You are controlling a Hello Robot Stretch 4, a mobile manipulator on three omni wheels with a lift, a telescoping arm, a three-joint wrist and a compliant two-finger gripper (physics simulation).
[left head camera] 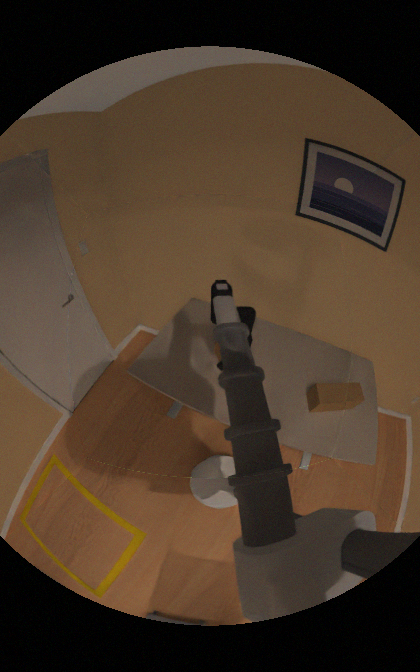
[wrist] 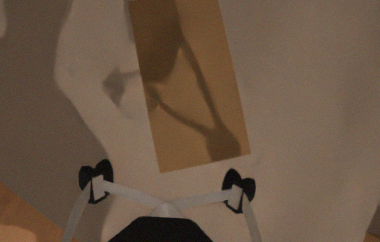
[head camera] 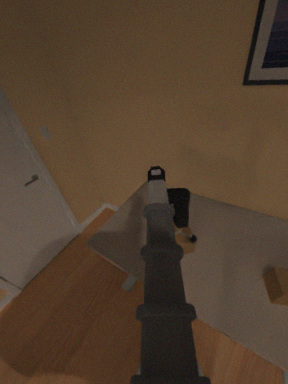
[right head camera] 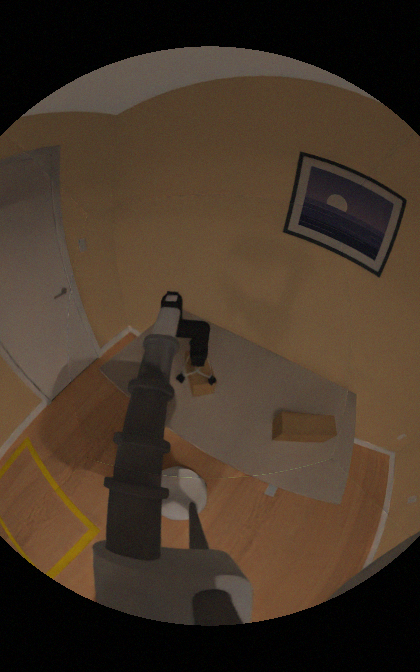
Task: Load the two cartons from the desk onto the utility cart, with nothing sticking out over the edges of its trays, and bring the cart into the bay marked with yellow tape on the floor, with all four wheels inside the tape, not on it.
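Places are measured from the robot's base along level axes (x back, y down, z right), in centimetres.
Where they show: gripper, fingertip midpoint: (wrist: 168,179) (head camera: 178,242).
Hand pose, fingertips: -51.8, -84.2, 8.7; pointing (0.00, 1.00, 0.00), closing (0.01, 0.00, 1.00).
After its pixels a point has its place, as x, y, z.
The smaller brown carton (head camera: 187,246) @[-53.5, -77.1, 13.8] (right head camera: 202,389) (wrist: 200,100) @[-60.6, -81.1, 11.8] lies on the grey desk (head camera: 225,260) @[-48.6, -69.3, 33.6] (left head camera: 280,390) (right head camera: 240,410) (wrist: 310,100) @[-63.8, -69.3, 33.2], partly hidden by the arm in the head views. My gripper (right head camera: 196,379) (wrist: 168,179) @[-51.8, -84.2, 8.7] is open and empty above it, with the fingers wider apart than the carton's near end in the wrist view. The larger carton (head camera: 280,285) @[-31.5, -80.9, 46.8] (left head camera: 336,396) (right head camera: 305,427) lies toward the desk's right end. The yellow tape bay (left head camera: 121,564) (right head camera: 74,554) is on the floor at lower left. I cannot make out the utility cart in these views.
A pale round object (left head camera: 212,482) (right head camera: 185,492) is low by the desk's front edge, partly behind the arm. A dark edge (left head camera: 175,618) shows at the bottom of the left head view. A door (head camera: 25,200) @[-102.8, -75.9, -115.6] (left head camera: 30,300) stands left; walls run behind the desk.
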